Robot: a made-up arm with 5 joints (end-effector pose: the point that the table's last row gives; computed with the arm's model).
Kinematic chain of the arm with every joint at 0, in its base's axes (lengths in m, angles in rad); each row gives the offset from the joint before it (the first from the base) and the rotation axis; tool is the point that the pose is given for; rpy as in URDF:
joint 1: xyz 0 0 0.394 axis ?
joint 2: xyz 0 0 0 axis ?
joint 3: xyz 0.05 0 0.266 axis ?
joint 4: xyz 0.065 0 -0.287 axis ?
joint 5: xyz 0.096 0 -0.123 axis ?
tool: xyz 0 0 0 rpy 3.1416 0 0
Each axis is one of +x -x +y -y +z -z.
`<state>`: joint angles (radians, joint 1 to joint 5).
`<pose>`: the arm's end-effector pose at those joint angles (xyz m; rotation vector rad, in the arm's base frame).
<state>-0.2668 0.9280 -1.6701 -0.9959 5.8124</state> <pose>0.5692 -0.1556 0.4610 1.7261 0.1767 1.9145</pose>
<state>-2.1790 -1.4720 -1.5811 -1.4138 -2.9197</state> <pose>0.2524 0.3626 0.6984 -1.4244 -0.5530 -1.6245</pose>
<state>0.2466 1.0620 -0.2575 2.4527 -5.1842</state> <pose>0.0134 0.0034 0.3673 -0.1208 0.0549 -1.7938</pose>
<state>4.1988 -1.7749 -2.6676 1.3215 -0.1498</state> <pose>0.3233 0.5731 0.5279 0.0121 -0.0175 0.9074</pose>
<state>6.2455 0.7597 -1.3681 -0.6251 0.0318</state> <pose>0.5842 -0.0220 0.4040 2.5585 -0.0889 1.8151</pose>
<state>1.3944 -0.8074 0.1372 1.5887 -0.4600</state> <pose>0.0056 0.0316 0.2785 1.5039 2.0048 -1.1065</pose>
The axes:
joint 1: +z
joint 2: +y
joint 3: +y
joint 4: +y
joint 5: -z

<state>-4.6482 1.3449 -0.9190 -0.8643 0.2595</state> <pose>-0.0225 0.3495 0.0460 -2.1352 -1.7542 -0.3595</pose>
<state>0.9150 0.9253 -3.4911 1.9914 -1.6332</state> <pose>0.2999 0.3897 0.7391 0.8291 2.7118 0.7841</pose>
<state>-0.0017 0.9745 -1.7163 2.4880 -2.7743</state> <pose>0.3521 -0.0006 0.2613 -0.2572 -1.3783 0.3040</pose>
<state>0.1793 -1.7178 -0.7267 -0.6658 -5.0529</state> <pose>-0.2245 -0.0407 0.7922 -0.0308 0.0178 -1.7319</pose>
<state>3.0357 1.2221 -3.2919 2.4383 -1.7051</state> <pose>-0.5302 0.0564 0.4830 -2.0681 2.0102 -0.4229</pose>
